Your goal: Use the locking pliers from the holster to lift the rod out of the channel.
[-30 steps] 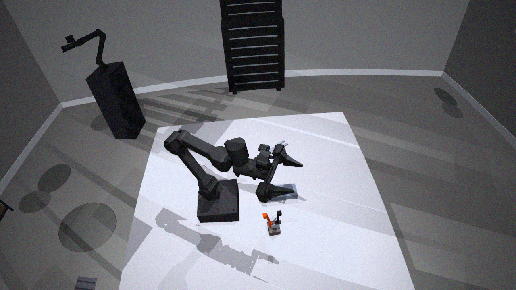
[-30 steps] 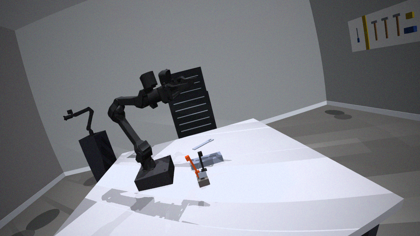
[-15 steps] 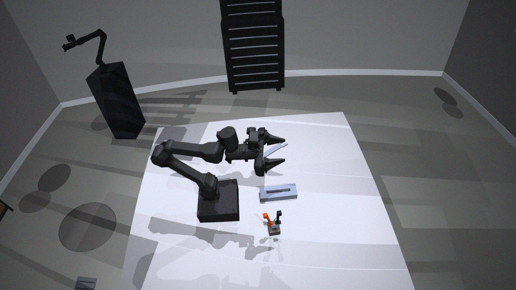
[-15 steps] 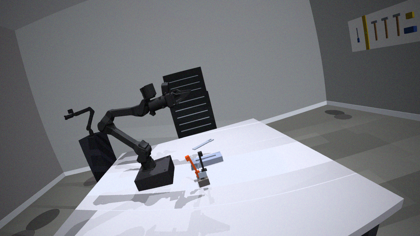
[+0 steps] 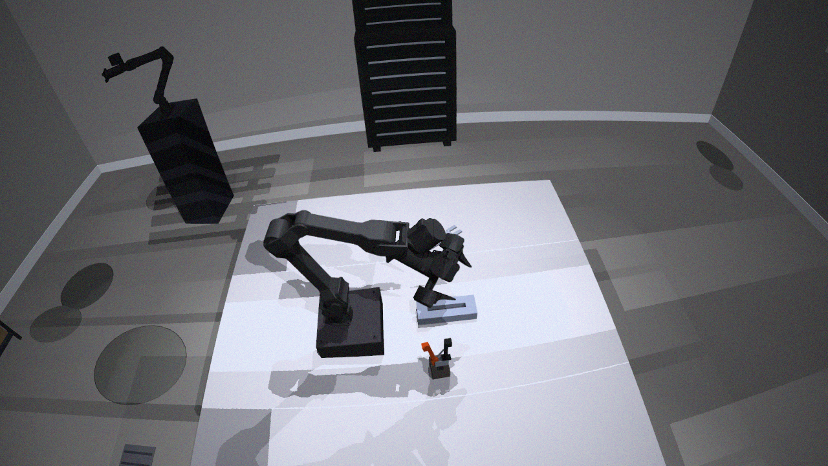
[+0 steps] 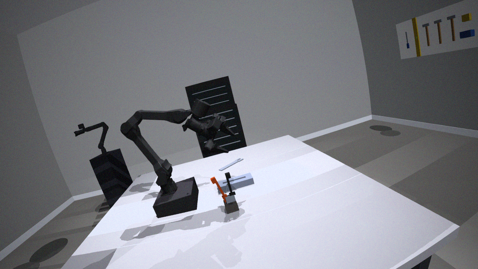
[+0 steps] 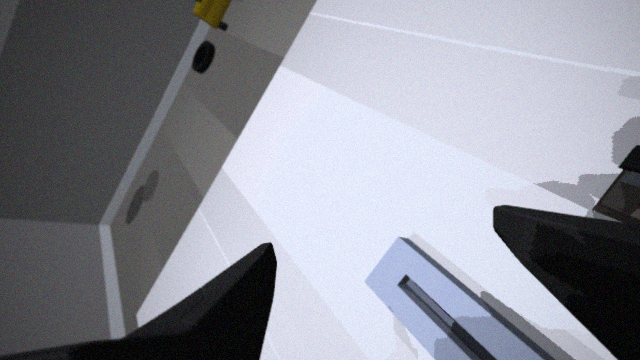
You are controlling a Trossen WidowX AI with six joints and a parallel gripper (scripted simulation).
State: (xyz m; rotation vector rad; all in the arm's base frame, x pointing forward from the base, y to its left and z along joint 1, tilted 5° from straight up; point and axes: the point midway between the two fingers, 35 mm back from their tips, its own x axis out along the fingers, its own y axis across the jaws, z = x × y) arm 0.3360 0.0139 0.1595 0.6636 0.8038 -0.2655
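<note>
My gripper tip is 22 cm above the tan holster, 13 cm to the left of it and 5 cm past it. Also, from my gripper tip: thin grey plate: 39 cm to the left, 23 cm below, 5 cm behind; then channel block: 22 cm below, 6 cm to the left, 4 cm behind.
</note>
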